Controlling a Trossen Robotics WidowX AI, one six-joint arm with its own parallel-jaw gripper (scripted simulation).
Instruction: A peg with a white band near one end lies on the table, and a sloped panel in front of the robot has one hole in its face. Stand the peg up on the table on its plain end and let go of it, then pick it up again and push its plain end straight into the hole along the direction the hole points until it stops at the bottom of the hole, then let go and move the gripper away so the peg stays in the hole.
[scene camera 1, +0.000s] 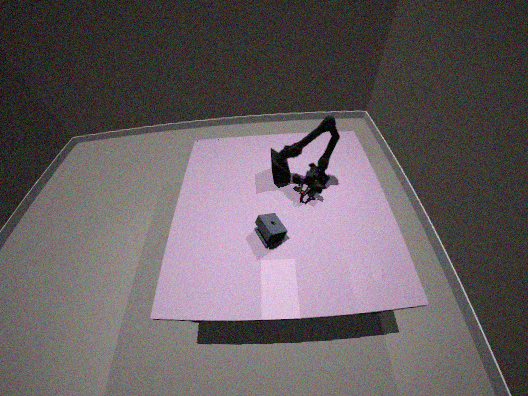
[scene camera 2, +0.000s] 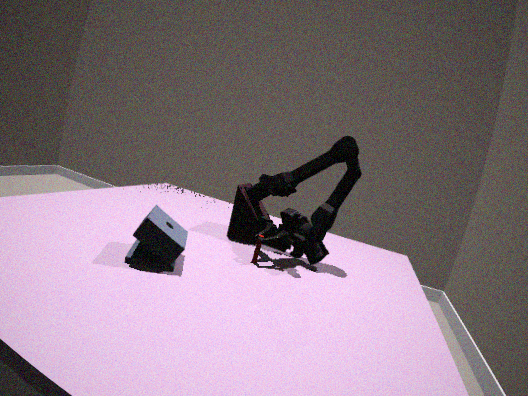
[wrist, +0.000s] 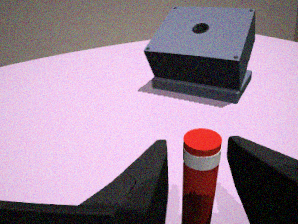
Labels:
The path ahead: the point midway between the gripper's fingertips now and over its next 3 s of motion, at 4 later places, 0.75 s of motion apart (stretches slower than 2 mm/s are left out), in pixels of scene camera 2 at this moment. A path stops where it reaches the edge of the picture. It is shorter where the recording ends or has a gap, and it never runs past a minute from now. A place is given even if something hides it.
The gripper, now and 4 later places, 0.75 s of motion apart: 257, 239; 270, 198; 258, 196; 253, 215; 263, 222

